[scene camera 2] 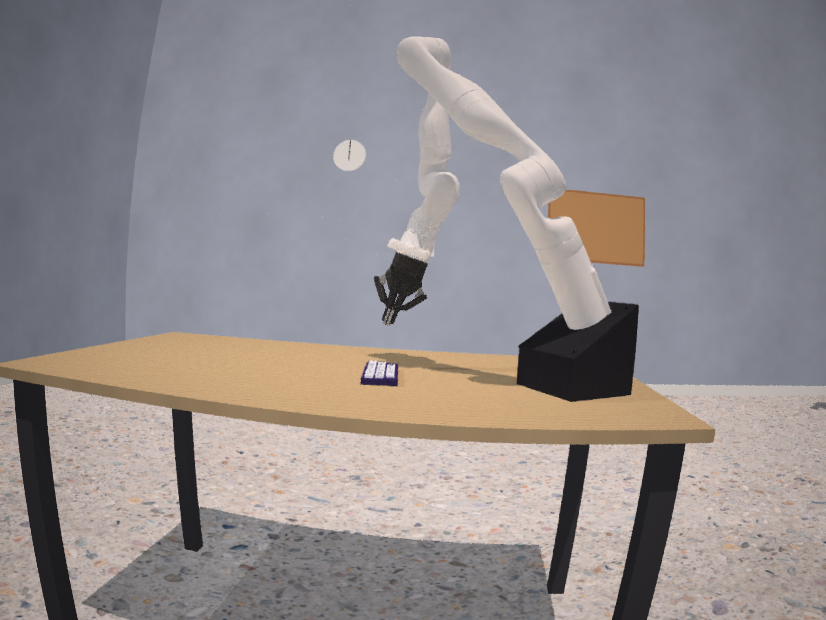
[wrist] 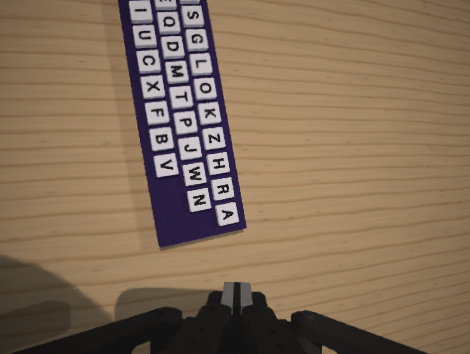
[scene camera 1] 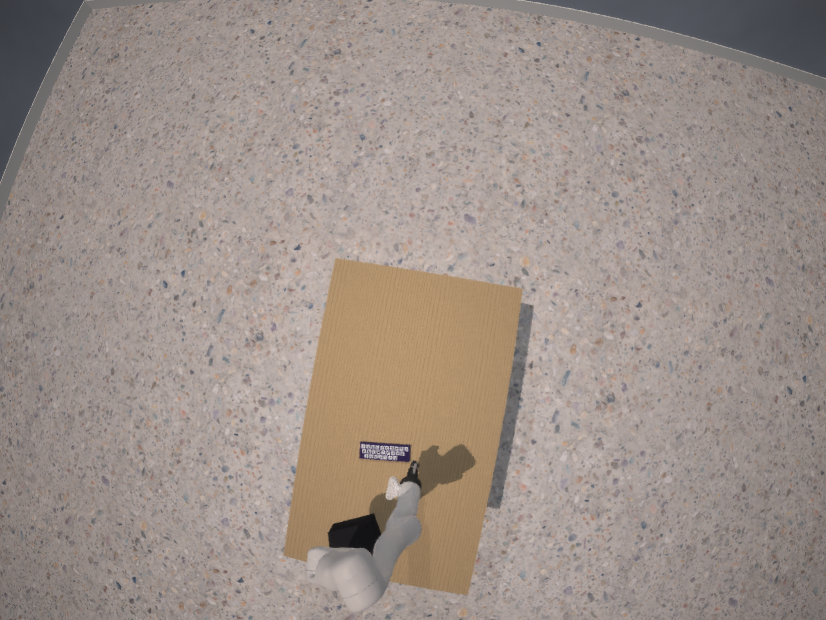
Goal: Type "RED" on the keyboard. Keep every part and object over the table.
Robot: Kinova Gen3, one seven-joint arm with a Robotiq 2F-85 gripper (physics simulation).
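Seen in the pictures: gripper, between the fingertips: (scene camera 2: 386, 324) (wrist: 236, 300) (scene camera 1: 414, 461); arm's base, origin of its link: (scene camera 2: 588, 317).
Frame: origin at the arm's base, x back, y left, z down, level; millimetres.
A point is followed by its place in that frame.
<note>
A dark blue keyboard (scene camera 1: 404, 458) @[y -72, x -412, z 131 mm] (scene camera 2: 380, 383) @[y 113, x -383, z 139 mm] (wrist: 175, 220) @[y -75, x -413, z 132 mm] with white letter keys lies flat on the table. In the wrist view its keys run in three rows. The R key (wrist: 223, 189) @[y -50, x -447, z 127 mm] is beside the A key (wrist: 227, 214) @[y -69, x -452, z 127 mm] near the keyboard's lower end. The D key (wrist: 172, 46) @[y 56, x -400, z 127 mm] is in the middle row, and part of the E key (wrist: 166, 2) @[y 90, x -392, z 127 mm] shows at the top edge, cut off. My gripper (scene camera 1: 415, 463) @[y -110, x -437, z 49 mm] (scene camera 2: 388, 323) @[y -110, x -437, z 49 mm] (wrist: 236, 300) @[y -110, x -437, z 49 mm] is shut and empty. It hangs above the table, off the keyboard's end nearest the A key, touching nothing.
The wooden table (scene camera 1: 413, 347) @[y 24, x -859, z 144 mm] (scene camera 2: 220, 373) @[y 181, x -696, z 144 mm] carries the black robot base (scene camera 1: 353, 532) @[y 36, x -80, z 54 mm] (scene camera 2: 577, 360) @[y 131, x -26, z 70 mm] near one end. The arm (scene camera 1: 400, 527) @[y -104, x -375, z -334 mm] (scene camera 2: 480, 110) @[y 79, x -221, z -389 mm] arches from the base to the gripper. Shadows of the arm fall on the table beside the keyboard.
</note>
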